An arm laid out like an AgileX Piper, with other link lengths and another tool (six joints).
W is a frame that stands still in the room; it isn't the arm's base.
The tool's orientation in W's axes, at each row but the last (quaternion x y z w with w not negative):
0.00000, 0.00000, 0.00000, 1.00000
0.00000, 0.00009, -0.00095, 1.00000
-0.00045, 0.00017, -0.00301, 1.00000
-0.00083, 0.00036, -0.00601, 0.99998
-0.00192, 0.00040, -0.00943, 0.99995
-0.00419, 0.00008, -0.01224, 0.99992
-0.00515, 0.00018, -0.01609, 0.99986
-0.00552, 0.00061, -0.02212, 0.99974
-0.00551, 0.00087, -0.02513, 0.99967
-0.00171, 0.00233, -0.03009, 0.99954
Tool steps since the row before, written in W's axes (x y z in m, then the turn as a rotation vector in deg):
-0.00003, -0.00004, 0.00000, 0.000, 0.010, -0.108
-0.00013, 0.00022, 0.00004, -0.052, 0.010, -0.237
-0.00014, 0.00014, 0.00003, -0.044, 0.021, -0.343
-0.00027, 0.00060, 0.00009, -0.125, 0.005, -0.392
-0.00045, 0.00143, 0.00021, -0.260, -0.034, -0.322
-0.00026, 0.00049, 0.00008, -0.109, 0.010, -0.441
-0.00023, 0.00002, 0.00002, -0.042, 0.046, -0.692
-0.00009, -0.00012, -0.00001, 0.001, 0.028, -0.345
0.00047, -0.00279, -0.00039, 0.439, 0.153, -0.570
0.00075, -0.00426, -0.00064, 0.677, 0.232, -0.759
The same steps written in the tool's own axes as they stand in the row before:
-0.00003, -0.00004, 0.00000, 0.000, 0.010, -0.108
-0.00013, 0.00022, 0.00004, -0.052, 0.010, -0.237
-0.00014, 0.00014, 0.00003, -0.044, 0.021, -0.343
-0.00028, 0.00060, 0.00009, -0.125, 0.004, -0.392
-0.00048, 0.00142, 0.00022, -0.259, -0.038, -0.322
-0.00027, 0.00048, 0.00008, -0.109, 0.011, -0.441
-0.00023, 0.00001, 0.00002, -0.043, 0.052, -0.692
-0.00008, -0.00012, -0.00001, 0.000, 0.032, -0.345
0.00061, -0.00276, -0.00042, 0.432, 0.181, -0.567
0.00101, -0.00420, -0.00065, 0.665, 0.275, -0.755

